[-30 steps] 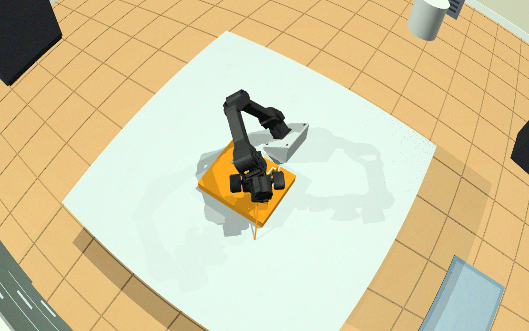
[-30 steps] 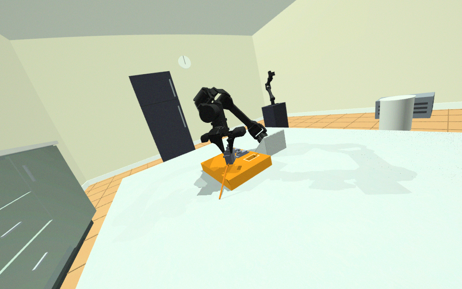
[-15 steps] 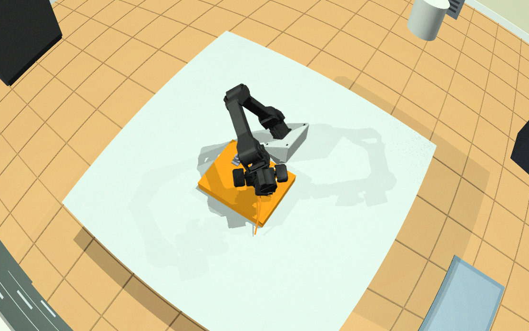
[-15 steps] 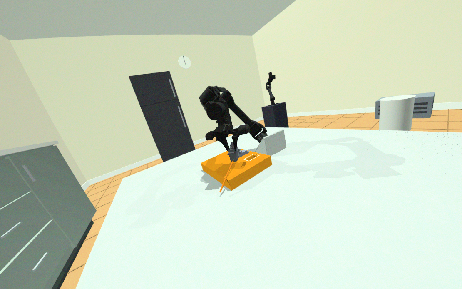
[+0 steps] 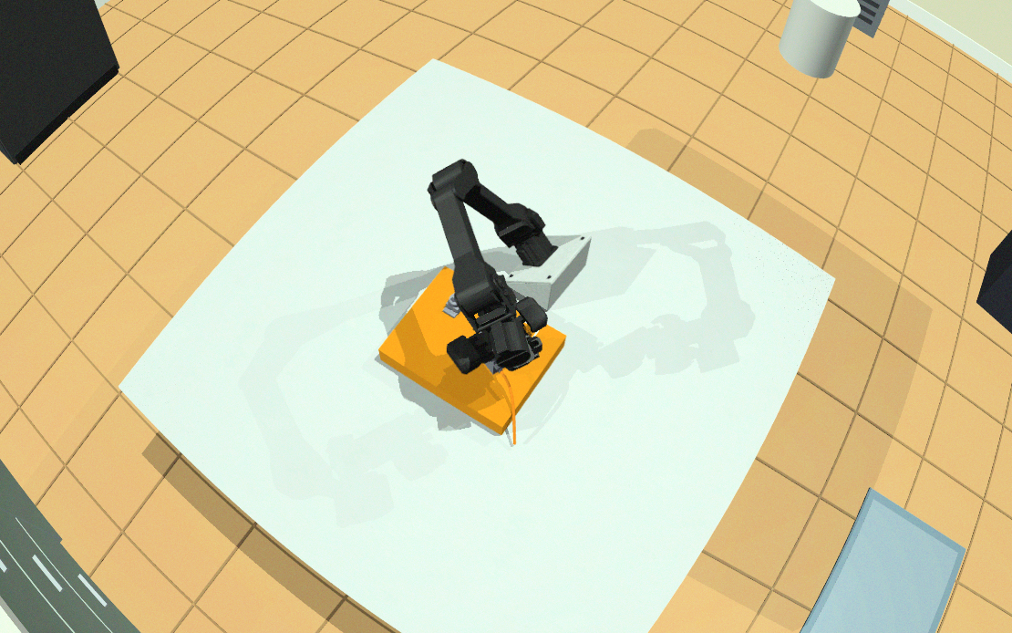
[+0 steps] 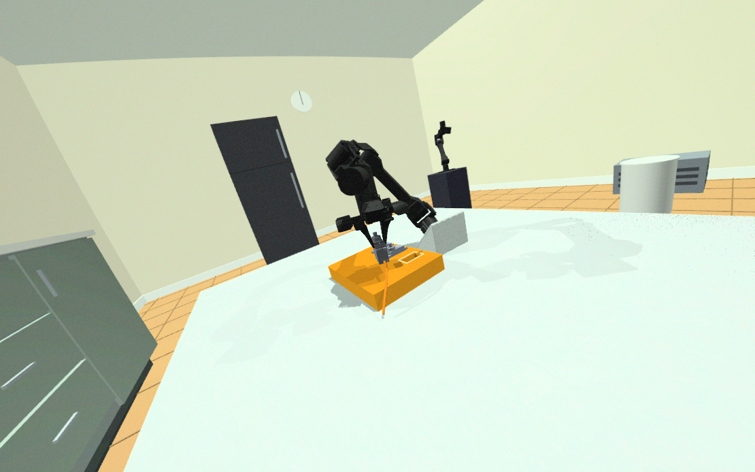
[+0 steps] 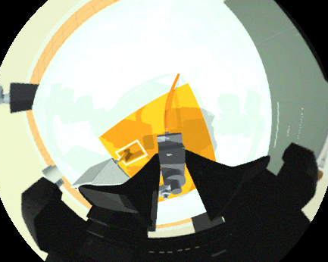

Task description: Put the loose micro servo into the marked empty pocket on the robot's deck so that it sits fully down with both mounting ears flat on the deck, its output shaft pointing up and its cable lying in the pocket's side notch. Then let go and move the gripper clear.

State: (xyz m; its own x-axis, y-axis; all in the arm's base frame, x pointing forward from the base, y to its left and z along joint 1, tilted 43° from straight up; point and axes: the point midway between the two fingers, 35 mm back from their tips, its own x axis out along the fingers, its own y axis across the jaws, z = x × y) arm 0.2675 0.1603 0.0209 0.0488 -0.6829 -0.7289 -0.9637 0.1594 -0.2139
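The orange deck lies 100 mm below my gripper tip, 70 mm to the right of it and 20 mm ahead of it.
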